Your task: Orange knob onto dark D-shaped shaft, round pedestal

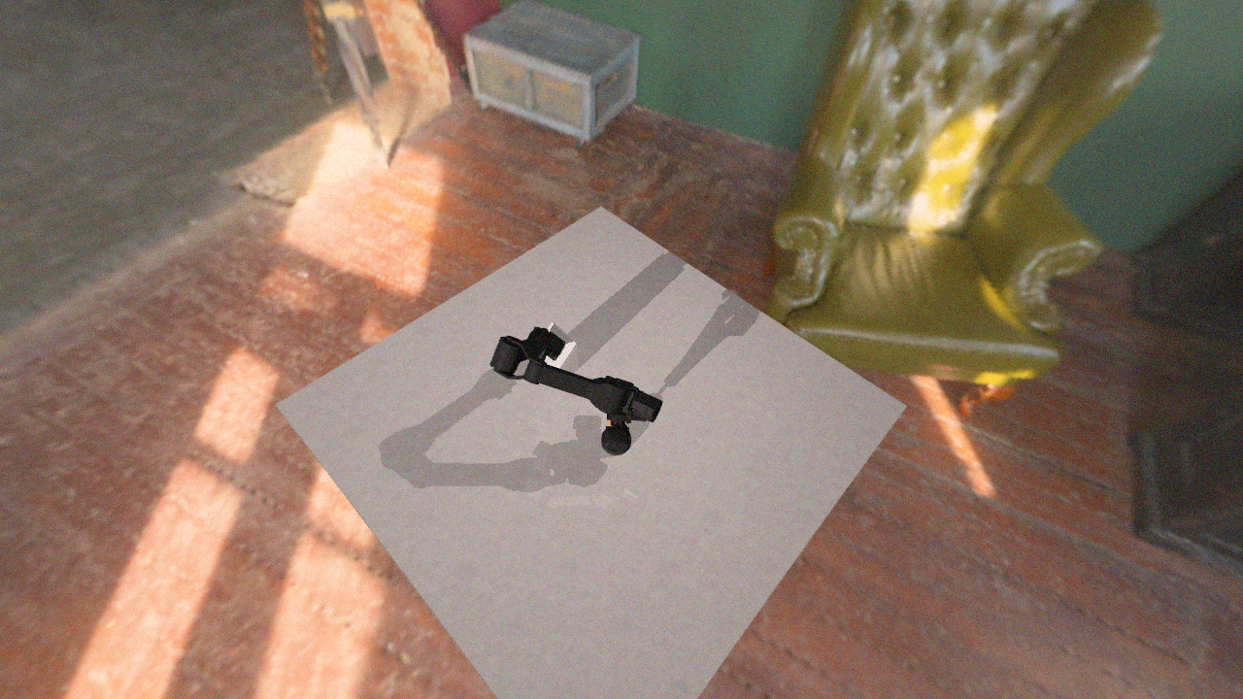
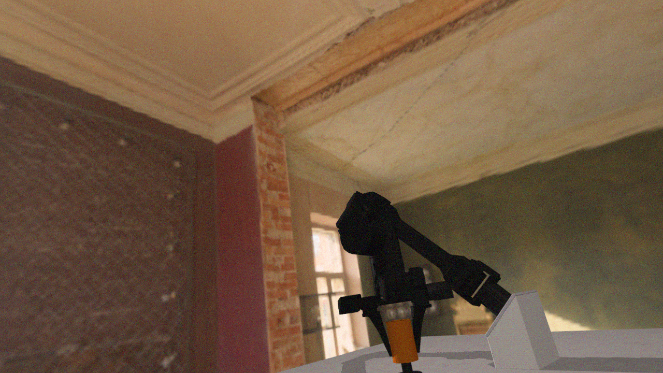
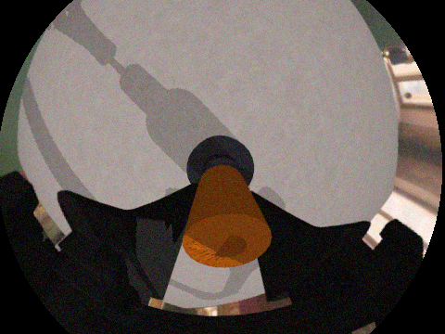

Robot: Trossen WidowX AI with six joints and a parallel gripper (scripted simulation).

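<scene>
Now: gripper tip 20 mm below the orange knob. From my gripper tip the other things lie so: D-shaped shaft 40 mm below.
</scene>
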